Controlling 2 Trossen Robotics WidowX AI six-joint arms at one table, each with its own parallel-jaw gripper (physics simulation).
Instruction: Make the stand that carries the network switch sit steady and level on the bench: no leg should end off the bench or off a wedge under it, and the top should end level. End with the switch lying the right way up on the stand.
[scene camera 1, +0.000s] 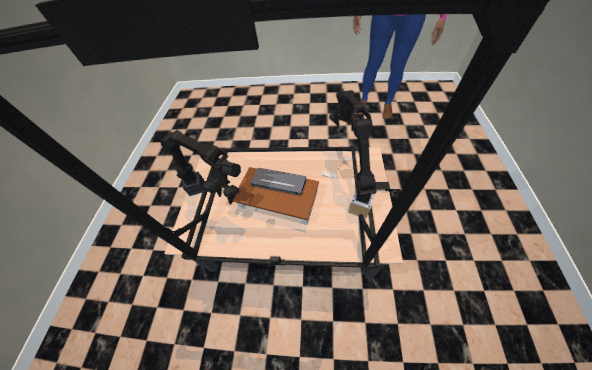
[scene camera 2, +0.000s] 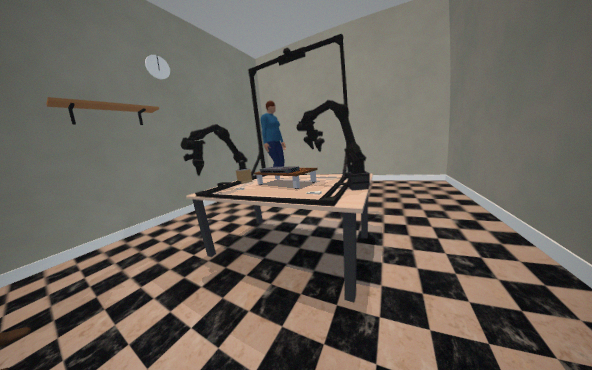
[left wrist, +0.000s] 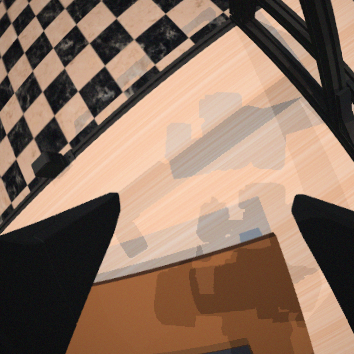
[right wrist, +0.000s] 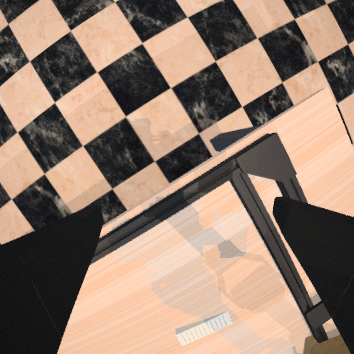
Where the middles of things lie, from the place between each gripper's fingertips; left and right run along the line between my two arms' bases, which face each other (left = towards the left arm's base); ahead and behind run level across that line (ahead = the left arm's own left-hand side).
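Dark grey network switch (scene camera 1: 286, 182), from my left hand: 200 mm to the right, 220 mm ahead, 100 mm below. Brown stand (scene camera 1: 299, 206), from my left hand: 160 mm ahead, 190 mm to the right, 170 mm below.
My right hand: 33 cm to the right of the dark grey network switch, 41 cm past it, 4 cm above it. Brown stand, from my right hand: 34 cm to the left, 47 cm behind, 11 cm below.
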